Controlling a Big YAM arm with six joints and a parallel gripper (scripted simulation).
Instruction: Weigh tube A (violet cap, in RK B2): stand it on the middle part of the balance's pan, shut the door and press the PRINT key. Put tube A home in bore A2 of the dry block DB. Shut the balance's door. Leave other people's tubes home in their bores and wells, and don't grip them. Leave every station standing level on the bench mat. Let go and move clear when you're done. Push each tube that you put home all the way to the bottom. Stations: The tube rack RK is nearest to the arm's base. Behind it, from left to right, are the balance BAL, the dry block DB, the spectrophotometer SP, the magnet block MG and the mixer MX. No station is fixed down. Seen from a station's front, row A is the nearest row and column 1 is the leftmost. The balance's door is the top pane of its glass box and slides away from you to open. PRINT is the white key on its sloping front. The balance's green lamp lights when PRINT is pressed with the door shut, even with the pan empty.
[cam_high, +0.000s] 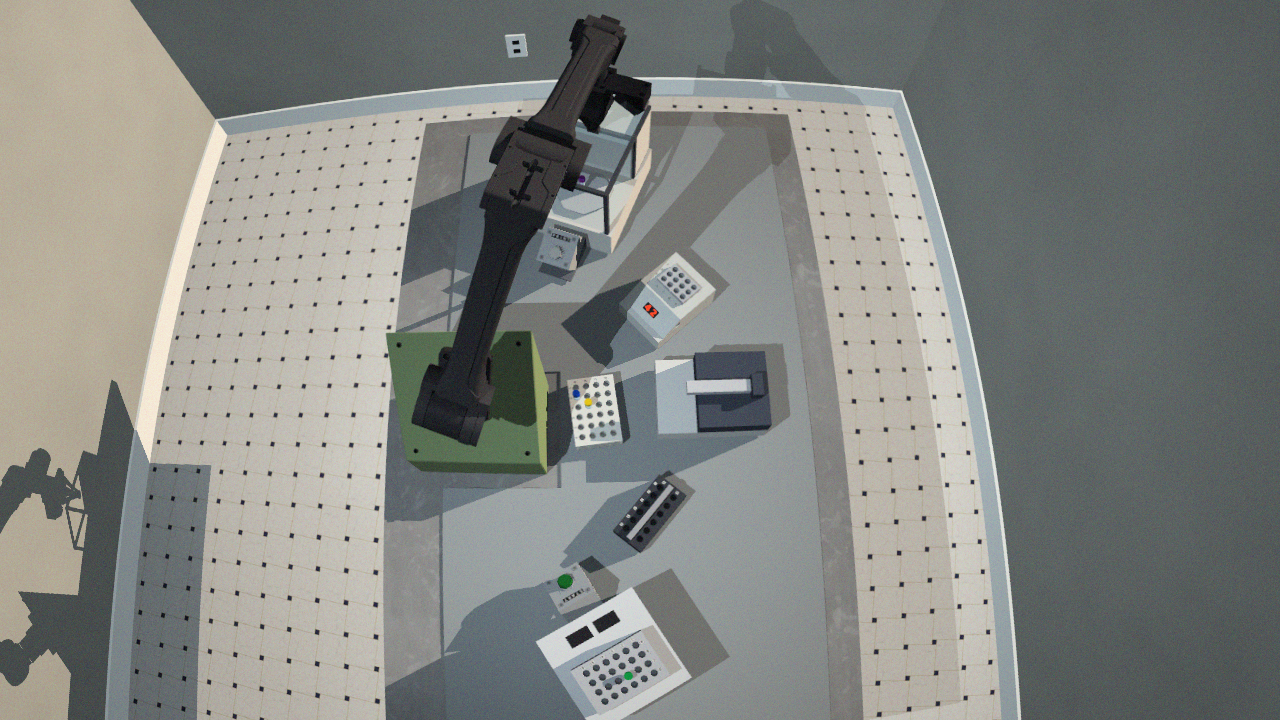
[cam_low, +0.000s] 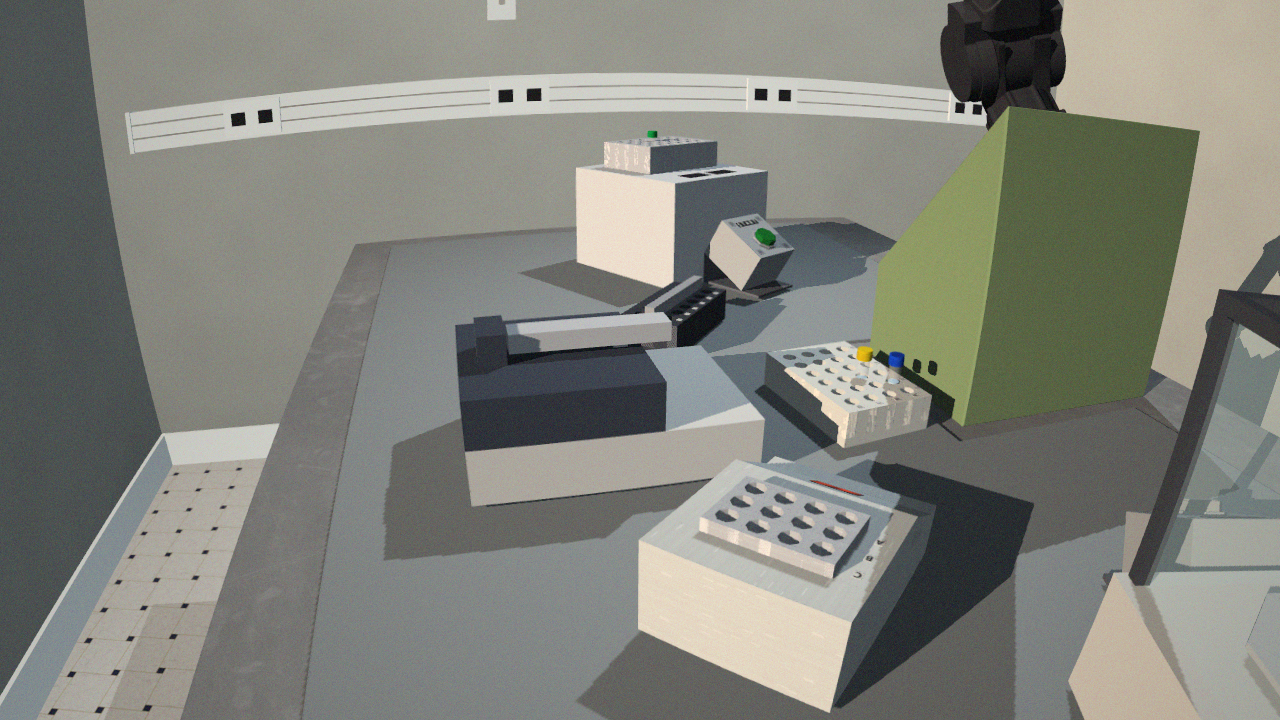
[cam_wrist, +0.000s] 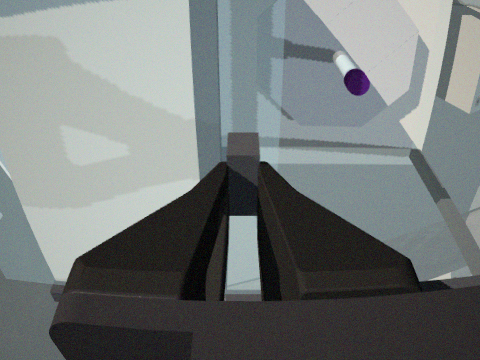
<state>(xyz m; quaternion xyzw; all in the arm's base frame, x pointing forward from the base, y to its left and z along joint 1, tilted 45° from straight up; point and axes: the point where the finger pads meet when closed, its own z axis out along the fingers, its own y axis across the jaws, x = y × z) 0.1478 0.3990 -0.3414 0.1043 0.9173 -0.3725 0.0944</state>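
Right now my hand is 20 mm past the octagonal balance pan, 60 mm to the left of it and 140 mm above it. Round my hand: tube rack RK (50 mm ahead, 500 mm to the right, 210 mm below); then dry block DB (170 mm ahead, 270 mm to the right, 190 mm below); then spectrophotometer SP (270 mm ahead, 460 mm to the right, 160 mm below).
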